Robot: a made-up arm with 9 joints. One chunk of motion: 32 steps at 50 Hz.
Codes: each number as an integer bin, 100 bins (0 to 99) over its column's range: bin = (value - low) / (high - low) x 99, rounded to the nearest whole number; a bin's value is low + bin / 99 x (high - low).
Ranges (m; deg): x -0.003..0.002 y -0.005..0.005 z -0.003..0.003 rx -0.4..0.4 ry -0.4..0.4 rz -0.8..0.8
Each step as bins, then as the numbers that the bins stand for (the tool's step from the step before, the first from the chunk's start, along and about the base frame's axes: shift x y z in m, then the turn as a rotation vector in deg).
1 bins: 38 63 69 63 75 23
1 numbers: -0.00108 0.00136 0.00118 0.109 0.206 -0.428
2 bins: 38 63 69 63 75 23
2 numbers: -0.00108 0.00136 0.00118 0.109 0.206 -0.428
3 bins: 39 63 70 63 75 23
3 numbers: -0.00103 0.00136 0.00124 0.109 0.206 -0.428
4 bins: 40 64 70 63 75 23
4 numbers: -0.00098 0.00146 0.00124 0.109 0.206 -0.428
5 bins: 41 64 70 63 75 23
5 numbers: -0.00093 0.00146 0.00124 0.109 0.206 -0.428
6 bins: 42 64 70 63 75 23
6 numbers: -0.00088 0.00146 0.00124 0.109 0.206 -0.428
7 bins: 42 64 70 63 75 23
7 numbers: -0.00088 0.00146 0.00124 0.109 0.206 -0.428
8 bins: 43 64 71 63 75 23
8 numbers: -0.00083 0.00146 0.00130 0.109 0.206 -0.428
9 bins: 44 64 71 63 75 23
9 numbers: -0.00078 0.00146 0.00130 0.109 0.206 -0.428
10 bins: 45 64 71 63 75 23
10 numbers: -0.00073 0.00146 0.00130 0.109 0.206 -0.428
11 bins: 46 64 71 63 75 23
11 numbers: -0.00068 0.00146 0.00130 0.109 0.206 -0.428
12 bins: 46 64 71 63 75 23
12 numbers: -0.00068 0.00146 0.00130 0.109 0.206 -0.428
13 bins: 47 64 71 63 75 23
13 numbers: -0.00063 0.00146 0.00130 0.109 0.206 -0.428
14 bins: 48 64 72 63 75 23
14 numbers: -0.00058 0.00146 0.00136 0.109 0.206 -0.428
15 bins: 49 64 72 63 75 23
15 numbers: -0.00053 0.00146 0.00136 0.109 0.206 -0.428
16 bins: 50 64 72 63 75 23
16 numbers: -0.00047 0.00146 0.00136 0.109 0.206 -0.428
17 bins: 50 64 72 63 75 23
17 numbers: -0.00047 0.00146 0.00136 0.109 0.206 -0.428
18 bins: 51 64 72 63 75 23
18 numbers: -0.00042 0.00146 0.00136 0.109 0.206 -0.428
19 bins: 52 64 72 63 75 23
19 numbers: -0.00037 0.00146 0.00136 0.109 0.206 -0.428
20 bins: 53 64 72 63 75 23
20 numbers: -0.00032 0.00146 0.00136 0.109 0.206 -0.428
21 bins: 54 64 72 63 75 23
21 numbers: -0.00027 0.00146 0.00136 0.109 0.206 -0.428
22 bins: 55 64 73 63 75 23
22 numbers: -0.00022 0.00146 0.00142 0.109 0.206 -0.428
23 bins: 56 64 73 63 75 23
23 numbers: -0.00017 0.00146 0.00142 0.109 0.206 -0.428
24 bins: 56 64 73 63 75 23
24 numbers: -0.00017 0.00146 0.00142 0.109 0.206 -0.428
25 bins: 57 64 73 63 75 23
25 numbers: -0.00012 0.00146 0.00142 0.109 0.206 -0.428
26 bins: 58 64 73 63 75 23
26 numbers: -0.00007 0.00146 0.00142 0.109 0.206 -0.428
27 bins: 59 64 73 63 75 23
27 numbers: -0.00002 0.00146 0.00142 0.109 0.206 -0.428
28 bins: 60 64 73 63 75 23
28 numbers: 0.00003 0.00146 0.00142 0.109 0.206 -0.428
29 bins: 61 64 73 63 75 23
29 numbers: 0.00008 0.00146 0.00142 0.109 0.206 -0.428
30 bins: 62 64 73 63 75 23
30 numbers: 0.00013 0.00146 0.00142 0.109 0.206 -0.428
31 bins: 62 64 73 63 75 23
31 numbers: 0.00013 0.00146 0.00142 0.109 0.206 -0.428
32 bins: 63 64 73 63 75 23
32 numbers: 0.00018 0.00146 0.00142 0.109 0.206 -0.428
